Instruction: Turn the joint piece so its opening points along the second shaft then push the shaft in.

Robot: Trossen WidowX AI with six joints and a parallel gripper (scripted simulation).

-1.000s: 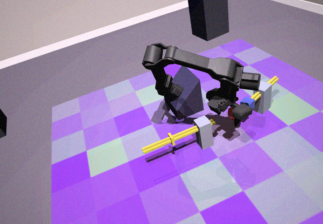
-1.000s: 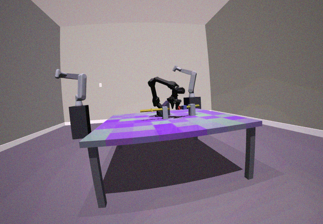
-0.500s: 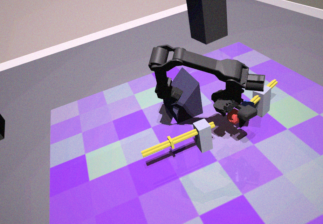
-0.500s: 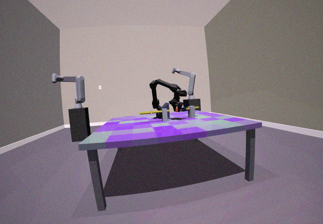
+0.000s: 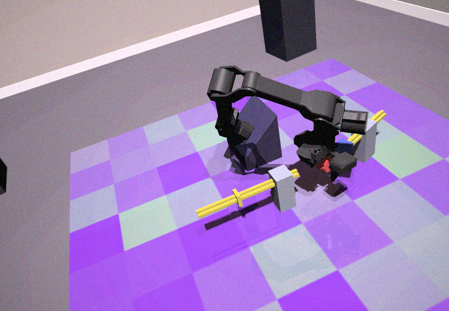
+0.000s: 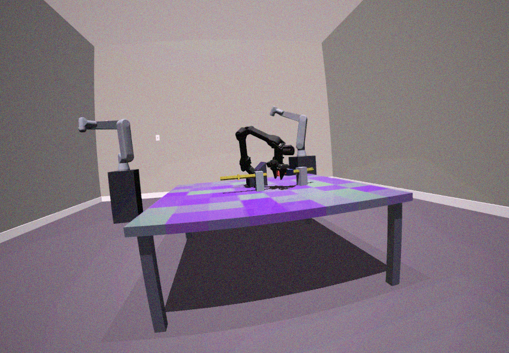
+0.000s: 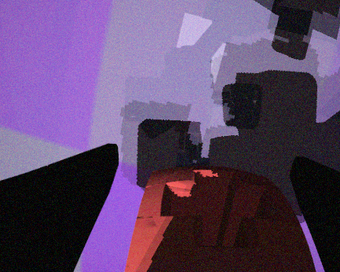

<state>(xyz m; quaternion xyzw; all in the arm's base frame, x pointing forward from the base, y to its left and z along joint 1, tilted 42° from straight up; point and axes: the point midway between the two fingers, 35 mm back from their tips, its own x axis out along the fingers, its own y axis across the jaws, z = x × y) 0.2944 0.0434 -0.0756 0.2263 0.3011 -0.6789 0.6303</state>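
Now: gripper tip 4 cm below the red square joint piece and 2 cm to the right of it.
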